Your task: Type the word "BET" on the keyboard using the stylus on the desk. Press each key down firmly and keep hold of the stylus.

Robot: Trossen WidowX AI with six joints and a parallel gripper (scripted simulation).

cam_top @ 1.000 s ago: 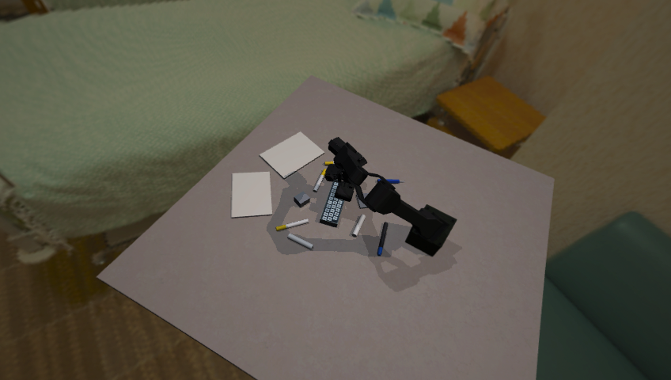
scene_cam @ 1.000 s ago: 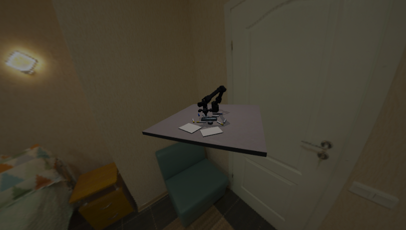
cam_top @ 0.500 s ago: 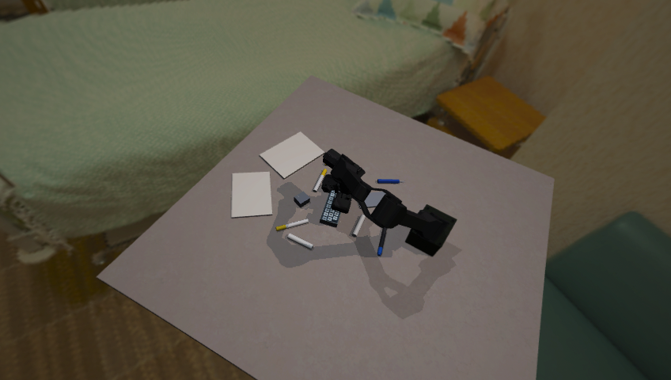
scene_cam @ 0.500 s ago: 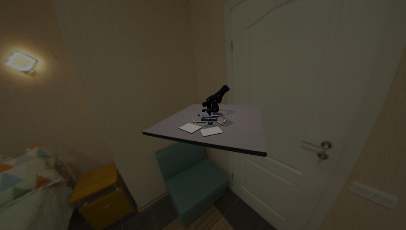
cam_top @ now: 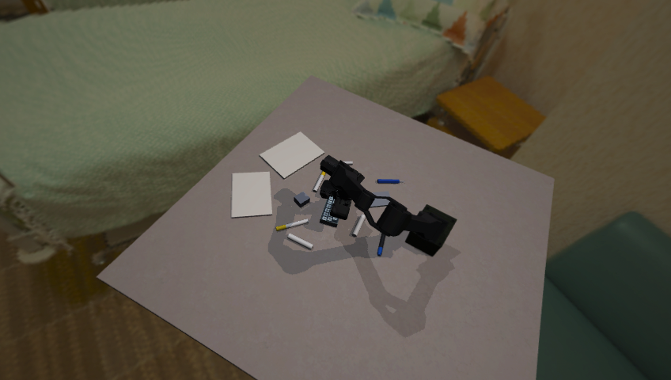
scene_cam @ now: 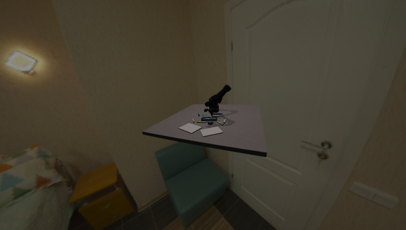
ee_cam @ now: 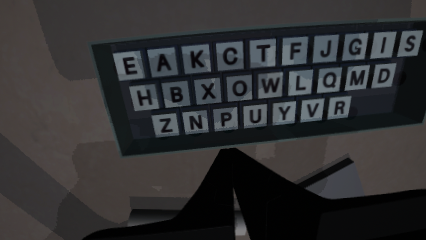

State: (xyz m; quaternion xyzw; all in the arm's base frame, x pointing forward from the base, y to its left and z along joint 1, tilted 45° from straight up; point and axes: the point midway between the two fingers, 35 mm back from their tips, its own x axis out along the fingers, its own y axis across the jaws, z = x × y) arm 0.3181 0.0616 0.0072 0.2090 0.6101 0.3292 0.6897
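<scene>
Now: gripper tip 26 cm to the left of the blue stylus, 14 cm past it and 3 cm above it. The rest, counted from my gripper tip: T key (5 cm ahead, 3 cm below, 2 cm to the right); small grey block (15 cm ahead, 3 cm to the left, 3 cm below); E key (6 cm to the left, 4 cm ahead, 3 cm below).
</scene>
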